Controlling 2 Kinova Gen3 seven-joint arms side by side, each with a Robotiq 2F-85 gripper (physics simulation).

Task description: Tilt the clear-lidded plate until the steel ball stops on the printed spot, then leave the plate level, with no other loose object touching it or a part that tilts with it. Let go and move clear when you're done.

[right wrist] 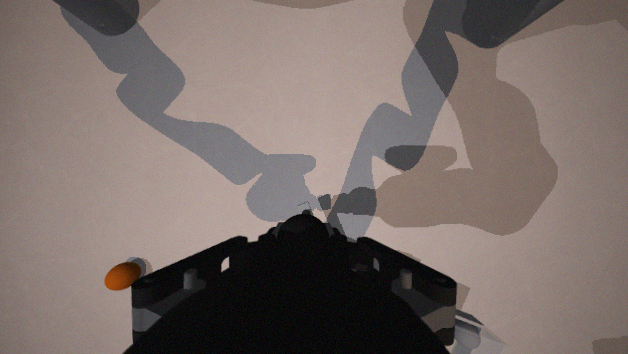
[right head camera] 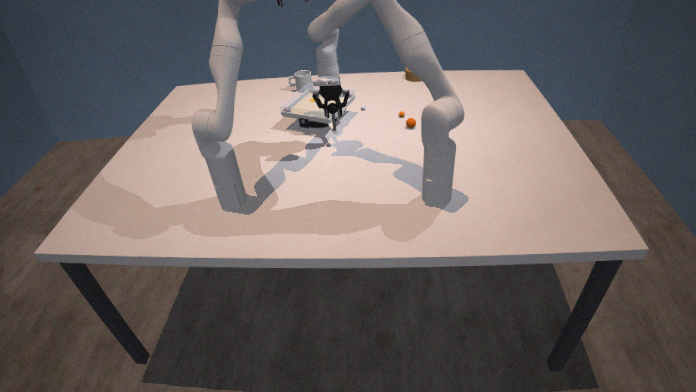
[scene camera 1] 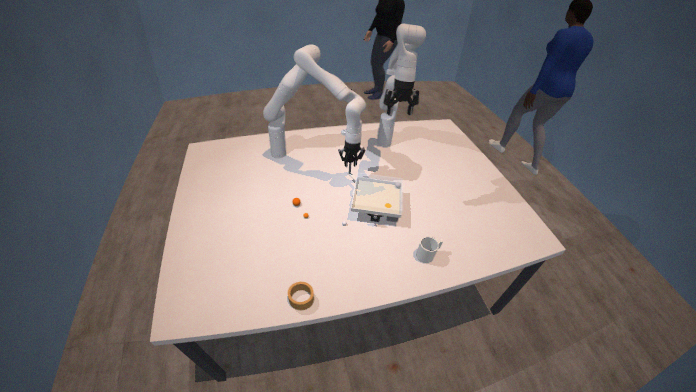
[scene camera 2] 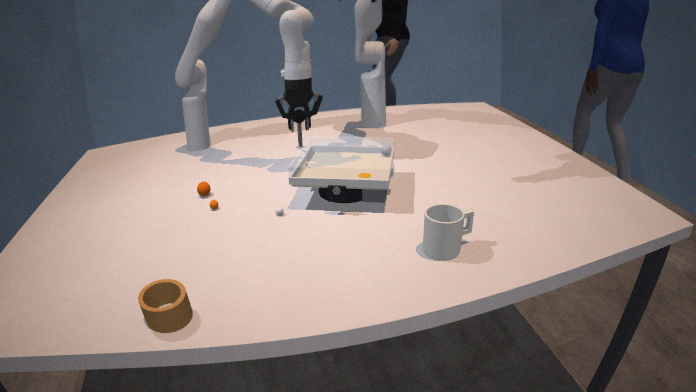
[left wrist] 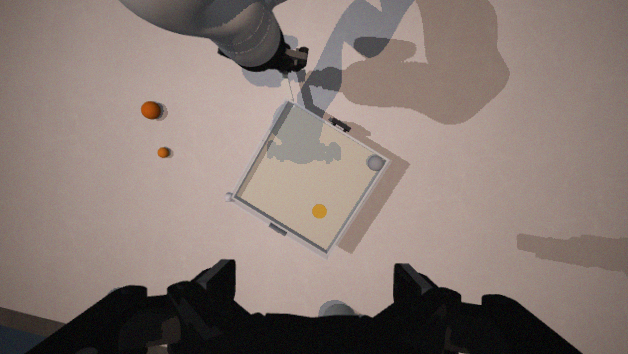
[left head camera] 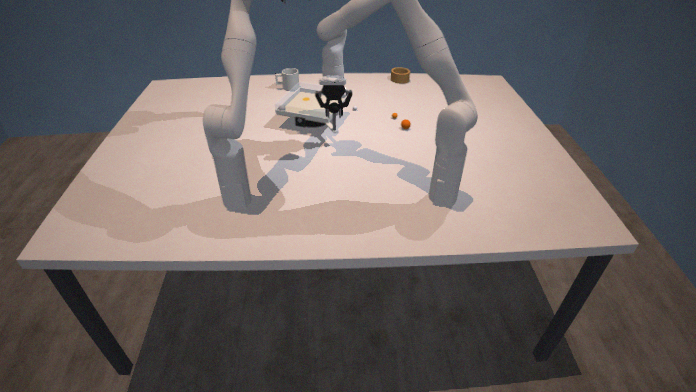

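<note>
The clear-lidded plate [scene camera 1: 370, 213] [scene camera 2: 340, 183] [left wrist: 300, 238] stands on a dark base; I cannot tell its exact tilt. The steel ball [scene camera 1: 398, 185] [scene camera 2: 386, 149] [left wrist: 375, 162] is inside, in the corner at the right in the left wrist view, away from the orange printed spot [scene camera 1: 388, 205] [scene camera 2: 364, 175] [left wrist: 319, 211]. My right gripper [left head camera: 334, 109] [scene camera 2: 299, 120] is shut on a black knob [right wrist: 302, 231] atop a thin rod beside the plate; a faint clear arm runs from the rod to the plate's corner. My left gripper [scene camera 1: 401, 107] [left wrist: 314, 279] is open, empty and high above the table.
A small white ball [scene camera 1: 344, 223] [scene camera 2: 279, 212] lies on the table near the plate. Two orange balls [scene camera 2: 203, 189] [scene camera 2: 214, 204] lie farther left in scene camera 2. A grey mug [scene camera 2: 442, 235] and a brown ring [scene camera 2: 167, 317] stand nearer that camera. Two people stand beyond the table.
</note>
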